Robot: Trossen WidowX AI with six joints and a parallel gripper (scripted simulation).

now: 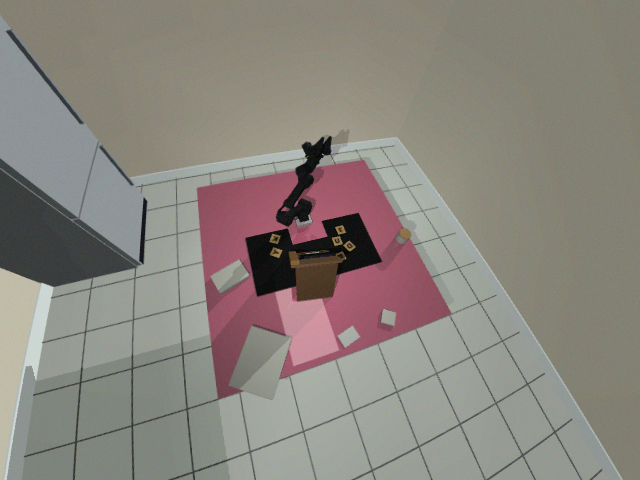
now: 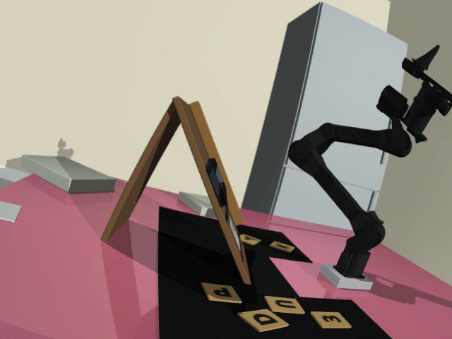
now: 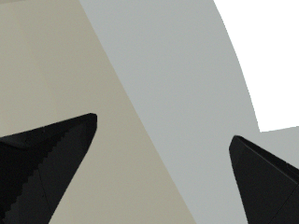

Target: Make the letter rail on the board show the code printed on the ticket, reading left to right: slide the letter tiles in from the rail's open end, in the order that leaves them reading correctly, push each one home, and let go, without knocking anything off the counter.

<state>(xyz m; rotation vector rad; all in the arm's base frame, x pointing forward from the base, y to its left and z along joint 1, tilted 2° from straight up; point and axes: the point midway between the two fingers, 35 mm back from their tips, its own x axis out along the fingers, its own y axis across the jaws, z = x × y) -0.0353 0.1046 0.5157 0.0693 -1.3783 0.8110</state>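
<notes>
Now: the white ticket 35 cm ahead of my gripper tip, 17 cm to the right of it and 49 cm below it. The rest, counted from my gripper tip: black mat 26 cm ahead, 13 cm to the right, 56 cm below.
</notes>
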